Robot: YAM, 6 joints.
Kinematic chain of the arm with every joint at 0, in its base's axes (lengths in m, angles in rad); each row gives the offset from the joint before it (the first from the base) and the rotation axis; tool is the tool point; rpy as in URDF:
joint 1: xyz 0 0 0.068 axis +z
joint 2: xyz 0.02 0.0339 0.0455 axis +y
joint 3: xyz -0.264 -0.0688 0 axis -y
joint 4: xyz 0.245 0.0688 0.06 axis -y
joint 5: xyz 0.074 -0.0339 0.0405 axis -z
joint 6: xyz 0.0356 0 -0.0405 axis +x
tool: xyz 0 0 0 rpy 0 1.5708 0
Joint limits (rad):
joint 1: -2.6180..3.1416
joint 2: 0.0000..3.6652
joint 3: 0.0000..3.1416
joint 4: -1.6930..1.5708
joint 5: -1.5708..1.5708
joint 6: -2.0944..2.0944
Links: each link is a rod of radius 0.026 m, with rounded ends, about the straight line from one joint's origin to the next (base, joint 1, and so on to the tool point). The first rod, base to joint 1, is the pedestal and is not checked.
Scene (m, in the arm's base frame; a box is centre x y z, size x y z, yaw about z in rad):
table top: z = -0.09
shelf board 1: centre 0.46 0 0.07 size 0.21 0.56 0.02 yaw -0.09
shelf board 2: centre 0.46 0 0.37 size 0.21 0.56 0.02 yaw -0.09
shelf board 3: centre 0.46 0 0.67 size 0.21 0.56 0.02 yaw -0.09
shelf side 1: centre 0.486 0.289 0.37 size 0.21 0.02 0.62 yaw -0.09
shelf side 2: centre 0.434 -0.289 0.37 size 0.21 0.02 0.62 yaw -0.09
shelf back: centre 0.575 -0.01 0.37 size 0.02 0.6 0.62 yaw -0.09
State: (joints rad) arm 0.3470 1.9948 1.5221 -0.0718 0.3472 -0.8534
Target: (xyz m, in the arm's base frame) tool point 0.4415 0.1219 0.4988
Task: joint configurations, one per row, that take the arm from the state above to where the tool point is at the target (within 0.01 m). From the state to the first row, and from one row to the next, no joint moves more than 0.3 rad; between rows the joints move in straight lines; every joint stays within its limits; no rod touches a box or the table.
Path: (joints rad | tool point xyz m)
1: 0.4901 1.7046 1.2449 -0.2480 0.3453 -0.8534 | 0.3437 0.1697 0.2503
2: 0.6333 1.4144 0.9677 -0.4243 0.3433 -0.8534 | 0.2449 0.1649 0.2403
3: 0.5982 1.3938 1.1782 -0.3356 0.3323 -0.8534 | 0.2688 0.1691 0.3232
4: 0.5632 1.3732 1.3888 -0.2470 0.3213 -0.8534 | 0.2741 0.1598 0.4115
5: 0.5282 1.3526 1.5994 -0.1584 0.3103 -0.8534 | 0.2588 0.1384 0.4988
6: 0.4495 1.5659 1.7958 -0.0516 0.3055 -0.8534 | 0.3197 0.1424 0.5109
7: 0.3708 1.7792 1.9922 0.0553 0.3007 -0.8534 | 0.3818 0.1371 0.5109
8: 0.2921 1.9926 2.1886 0.1621 0.2959 -0.8534 | 0.4415 0.1219 0.4988

